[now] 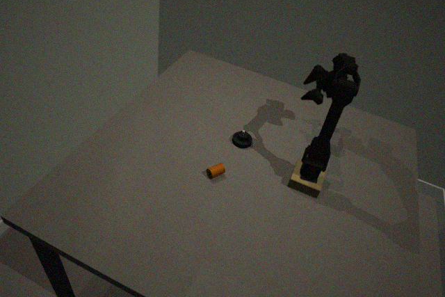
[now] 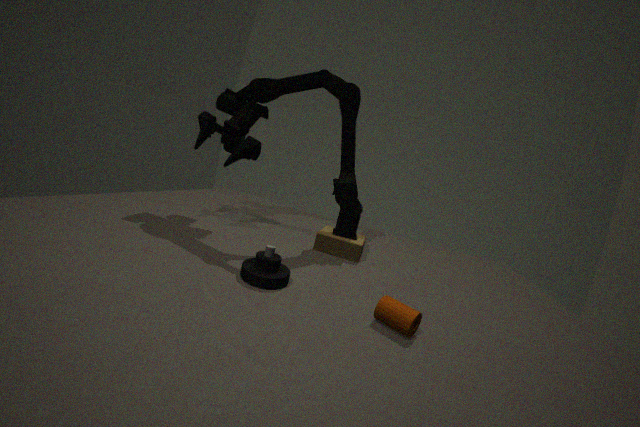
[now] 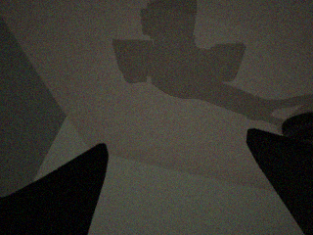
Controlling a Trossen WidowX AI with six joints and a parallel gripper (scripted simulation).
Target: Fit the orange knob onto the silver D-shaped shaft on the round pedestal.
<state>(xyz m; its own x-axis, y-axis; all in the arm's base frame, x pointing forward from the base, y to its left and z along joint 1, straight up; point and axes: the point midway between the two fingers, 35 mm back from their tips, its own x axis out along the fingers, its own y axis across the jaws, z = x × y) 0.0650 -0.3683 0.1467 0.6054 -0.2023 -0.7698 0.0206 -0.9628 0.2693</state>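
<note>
Right now my gripper tip is 250 mm short of the orange knob, 450 mm to the right of it and 150 mm above it. Round my gripper tip: round black pedestal: 200 mm ahead, 240 mm to the left, 140 mm below.
</note>
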